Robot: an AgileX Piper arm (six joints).
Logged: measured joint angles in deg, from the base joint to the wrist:
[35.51 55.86 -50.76 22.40 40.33 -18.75]
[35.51 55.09 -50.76 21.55 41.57 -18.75]
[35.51 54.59 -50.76 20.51 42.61 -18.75]
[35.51 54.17 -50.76 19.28 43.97 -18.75]
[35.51 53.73 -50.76 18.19 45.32 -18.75]
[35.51 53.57 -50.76 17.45 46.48 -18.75]
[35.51 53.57 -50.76 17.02 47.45 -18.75]
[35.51 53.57 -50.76 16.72 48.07 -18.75]
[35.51 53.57 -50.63 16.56 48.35 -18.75]
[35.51 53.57 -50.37 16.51 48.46 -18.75]
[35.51 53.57 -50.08 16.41 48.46 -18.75]
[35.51 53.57 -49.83 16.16 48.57 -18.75]
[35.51 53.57 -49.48 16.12 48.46 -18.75]
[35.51 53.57 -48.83 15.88 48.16 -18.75]
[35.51 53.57 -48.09 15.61 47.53 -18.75]
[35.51 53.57 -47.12 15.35 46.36 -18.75]
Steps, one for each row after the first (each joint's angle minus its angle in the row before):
[0.00 -0.77 0.00 -0.85 1.24 0.00]
[0.00 -0.50 0.00 -1.04 1.04 0.00]
[0.00 -0.42 0.00 -1.23 1.36 0.00]
[0.00 -0.44 0.00 -1.09 1.35 0.00]
[0.00 -0.16 0.00 -0.74 1.16 0.00]
[0.00 0.00 0.00 -0.43 0.97 0.00]
[0.00 0.00 0.00 -0.30 0.62 0.00]
[0.00 0.00 0.13 -0.16 0.28 0.00]
[0.00 0.00 0.26 -0.05 0.11 0.00]
[0.00 0.00 0.29 -0.10 0.00 0.00]
[0.00 0.00 0.25 -0.25 0.11 0.00]
[0.00 0.00 0.35 -0.04 -0.11 0.00]
[0.00 0.00 0.65 -0.24 -0.30 0.00]
[0.00 0.00 0.74 -0.27 -0.63 0.00]
[0.00 0.00 0.97 -0.26 -1.17 0.00]

